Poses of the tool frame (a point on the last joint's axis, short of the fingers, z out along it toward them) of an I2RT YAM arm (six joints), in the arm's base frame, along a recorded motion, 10 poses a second.
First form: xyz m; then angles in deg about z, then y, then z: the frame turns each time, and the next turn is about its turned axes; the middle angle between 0 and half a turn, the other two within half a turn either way.
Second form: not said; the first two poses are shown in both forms.
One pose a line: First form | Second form
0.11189, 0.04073, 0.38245, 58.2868, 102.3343, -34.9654 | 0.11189, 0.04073, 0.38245, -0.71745, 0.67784, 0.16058, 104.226
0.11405, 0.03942, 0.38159, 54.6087, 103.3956, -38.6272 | 0.11405, 0.03942, 0.38159, -0.72245, 0.68276, 0.10914, 104.272
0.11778, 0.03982, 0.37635, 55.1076, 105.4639, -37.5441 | 0.11778, 0.03982, 0.37635, -0.71845, 0.68594, 0.11539, 106.483
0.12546, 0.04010, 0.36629, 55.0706, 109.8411, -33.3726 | 0.12546, 0.04010, 0.36629, -0.69142, 0.71047, 0.13104, 111.273
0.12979, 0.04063, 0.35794, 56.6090, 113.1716, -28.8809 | 0.12979, 0.04063, 0.35794, -0.67041, 0.72537, 0.15615, 115.360
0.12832, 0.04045, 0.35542, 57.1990, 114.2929, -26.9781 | 0.12832, 0.04045, 0.35542, -0.66098, 0.73181, 0.16601, 116.833
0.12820, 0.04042, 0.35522, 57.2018, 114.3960, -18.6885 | 0.12820, 0.04042, 0.35522, -0.60147, 0.77137, 0.20791, 118.482
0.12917, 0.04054, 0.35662, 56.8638, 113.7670, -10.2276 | 0.12917, 0.04054, 0.35662, -0.53505, 0.80698, 0.25001, 119.772
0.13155, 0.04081, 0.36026, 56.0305, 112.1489, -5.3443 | 0.13155, 0.04081, 0.36026, -0.49043, 0.82640, 0.27667, 119.417
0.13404, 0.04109, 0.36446, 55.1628, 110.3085, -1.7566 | 0.13404, 0.04109, 0.36446, -0.45480, 0.83905, 0.29858, 118.615
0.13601, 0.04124, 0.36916, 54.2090, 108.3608, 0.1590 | 0.13601, 0.04124, 0.36916, -0.43153, 0.84601, 0.31314, 117.256
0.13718, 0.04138, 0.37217, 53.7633, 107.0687, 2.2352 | 0.13718, 0.04138, 0.37217, -0.41065, 0.85084, 0.32778, 116.694
